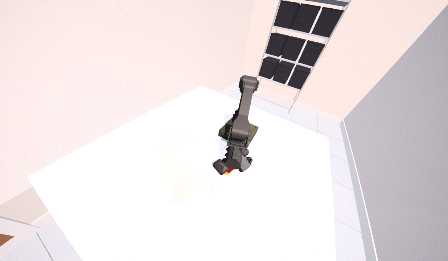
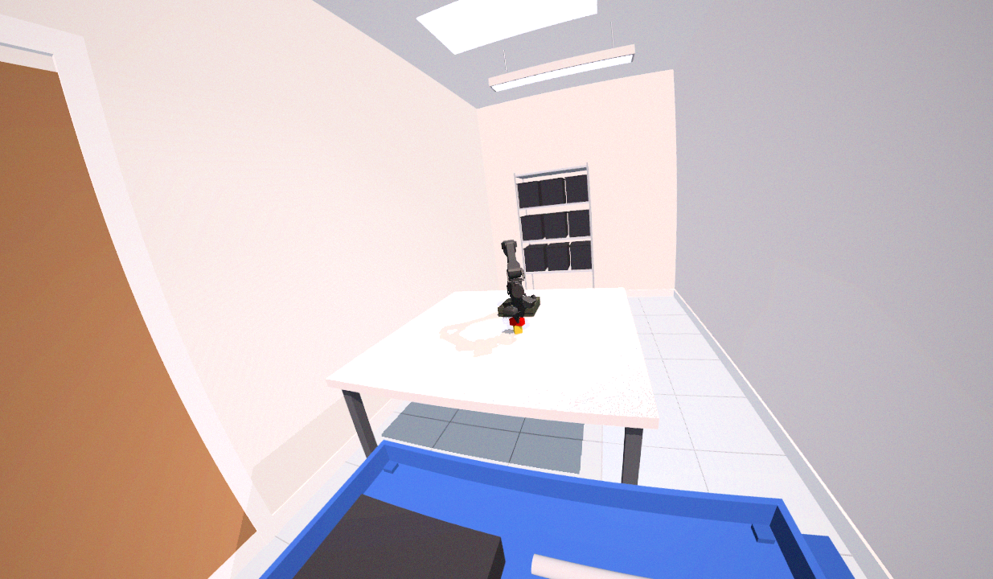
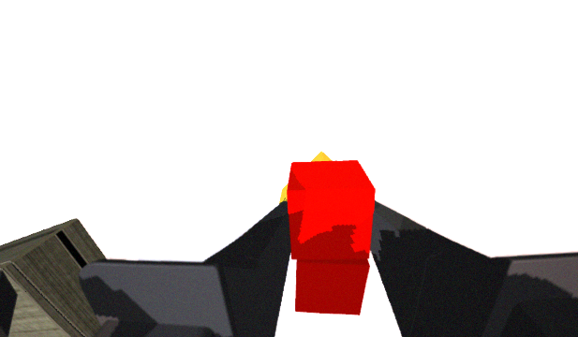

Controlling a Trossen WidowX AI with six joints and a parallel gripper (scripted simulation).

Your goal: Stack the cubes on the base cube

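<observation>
Right now my gripper tip is 10 mm past the red cube and 40 mm to the left of it. Round my gripper tip: yellow cube: 20 mm to the right, 40 mm below.
</observation>
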